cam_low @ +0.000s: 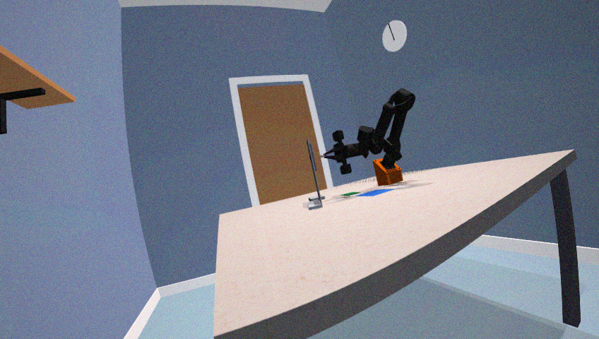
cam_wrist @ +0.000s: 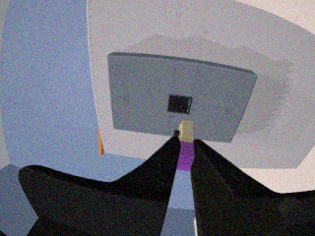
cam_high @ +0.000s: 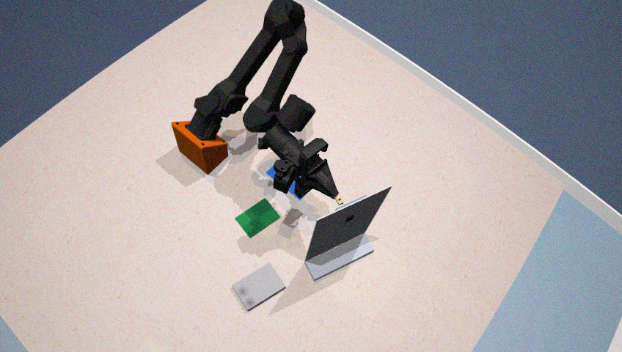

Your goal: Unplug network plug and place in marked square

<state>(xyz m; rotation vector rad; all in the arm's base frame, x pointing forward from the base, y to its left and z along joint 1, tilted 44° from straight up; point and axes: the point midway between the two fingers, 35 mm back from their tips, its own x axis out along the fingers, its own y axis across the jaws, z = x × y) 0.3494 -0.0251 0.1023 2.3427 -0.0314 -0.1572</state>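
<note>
Right now my gripper tip is 16 cm past the blue marked square, 8 cm to the right of it and 20 cm above it. Also, from my gripper tip: purple network plug (right at my gripper tip); then green square (15 cm behind, 9 cm to the right, 20 cm below); then upright grey panel (6 cm ahead, 2 cm to the right, 7 cm below).
</note>
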